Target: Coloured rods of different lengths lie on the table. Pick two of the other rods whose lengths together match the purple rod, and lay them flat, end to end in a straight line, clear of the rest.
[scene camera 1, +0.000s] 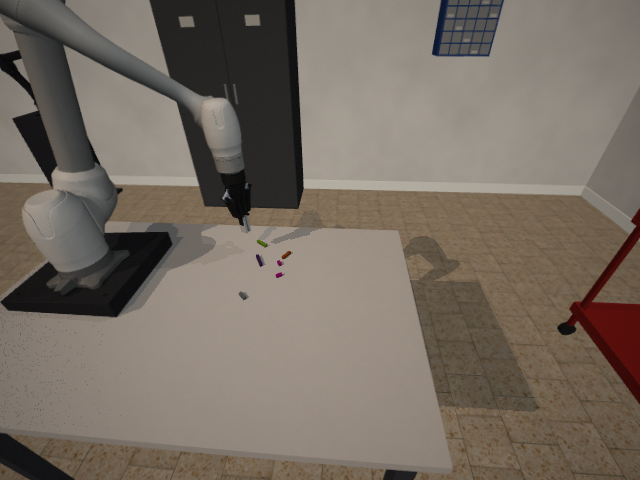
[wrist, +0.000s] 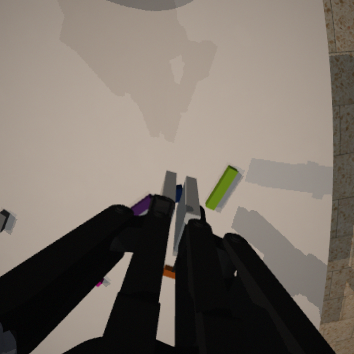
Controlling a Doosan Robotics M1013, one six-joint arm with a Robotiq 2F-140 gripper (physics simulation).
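Places are measured from the arm's base along level axes (x left, y down, z back), in millimetres.
Where they show: gripper, fingertip midpoint: (scene camera 1: pixel 246 231) (wrist: pixel 176 190); arm's base, origin of the base link: (scene camera 1: pixel 91 269).
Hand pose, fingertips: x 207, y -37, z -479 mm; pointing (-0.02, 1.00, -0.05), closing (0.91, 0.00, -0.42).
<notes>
Each offset is from my fingertips to the centre of the thing. Level surfaces: height alone.
My gripper (scene camera 1: pixel 245 225) (wrist: pixel 176 190) is shut on a blue rod {dy -3, dx +0, dz -1 mm} (wrist: pixel 179 193), of which a small part shows between the fingertips in the wrist view. It hangs above the table's far part, left of the green rod {dy +83, dx +39, dz -39 mm} (scene camera 1: pixel 262 243) (wrist: pixel 221 187). The purple rod {dy +83, dx -63, dz -54 mm} (scene camera 1: pixel 259 260) (wrist: pixel 141 205) lies nearer the front, partly hidden by a finger in the wrist view. An orange rod {dy +83, dx -24, dz -148 mm} (scene camera 1: pixel 286 254) (wrist: pixel 169 272) lies to its right. Two short magenta rods, one farther {dy +83, dx -72, dz -131 mm} (scene camera 1: pixel 279 262) and one nearer {dy +83, dx -135, dz -142 mm} (scene camera 1: pixel 279 274), lie close together. A grey rod {dy +83, dx -239, dz -45 mm} (scene camera 1: pixel 242 295) (wrist: pixel 5 220) lies apart toward the front.
The white table {dy +88 mm} (scene camera 1: pixel 310 361) carries the black robot base plate (scene camera 1: pixel 142 273) at its left. A dark cabinet (scene camera 1: pixel 258 103) stands behind the table. A red cart (scene camera 1: pixel 602 266) stands on the floor at the right. The table's far edge is close behind the gripper.
</notes>
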